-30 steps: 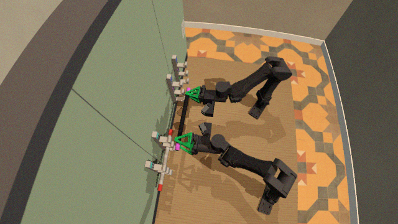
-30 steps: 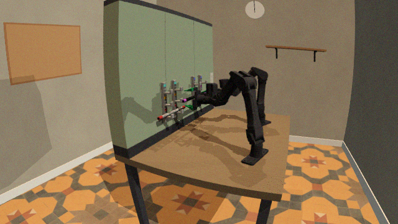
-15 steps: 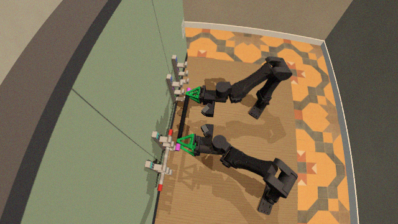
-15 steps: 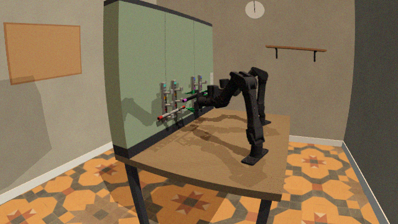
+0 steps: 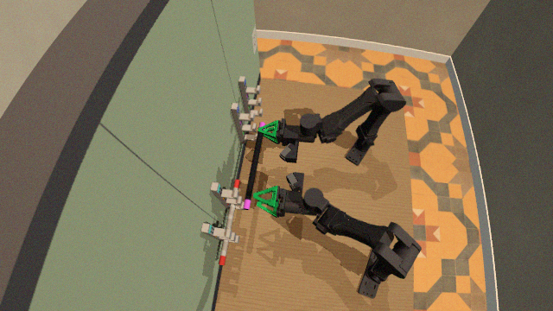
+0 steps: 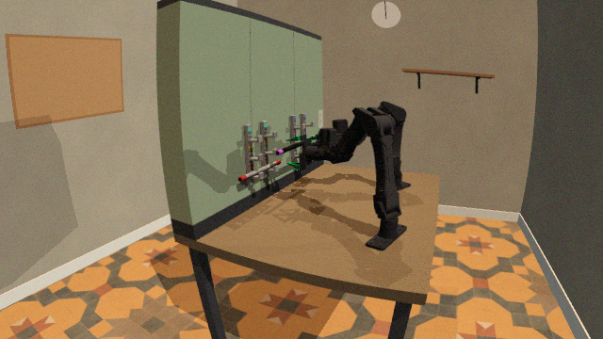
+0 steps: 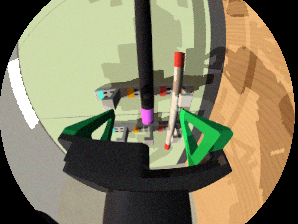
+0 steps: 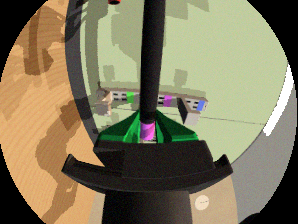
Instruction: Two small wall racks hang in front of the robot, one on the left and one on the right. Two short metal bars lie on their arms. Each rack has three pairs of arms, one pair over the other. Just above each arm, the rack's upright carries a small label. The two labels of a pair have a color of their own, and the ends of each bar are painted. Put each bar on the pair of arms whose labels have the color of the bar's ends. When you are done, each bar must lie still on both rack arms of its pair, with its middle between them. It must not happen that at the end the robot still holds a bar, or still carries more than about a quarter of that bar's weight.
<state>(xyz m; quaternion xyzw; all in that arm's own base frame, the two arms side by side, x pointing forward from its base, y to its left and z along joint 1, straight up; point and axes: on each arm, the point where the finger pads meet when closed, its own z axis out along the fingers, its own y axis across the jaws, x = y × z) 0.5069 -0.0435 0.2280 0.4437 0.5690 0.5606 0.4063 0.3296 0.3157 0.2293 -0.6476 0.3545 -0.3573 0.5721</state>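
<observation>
Right now the bar is 20 mm ahead of my left hand and 130 mm to the right of it. Round my left hand: green wall panel: 170 mm ahead, 130 mm to the right, 200 mm above.
My right hand is 20 mm short of the bar and 130 mm to the right of it. From my right hand the other things lie so: green wall panel: 170 mm ahead, 120 mm to the left, 200 mm above.
</observation>
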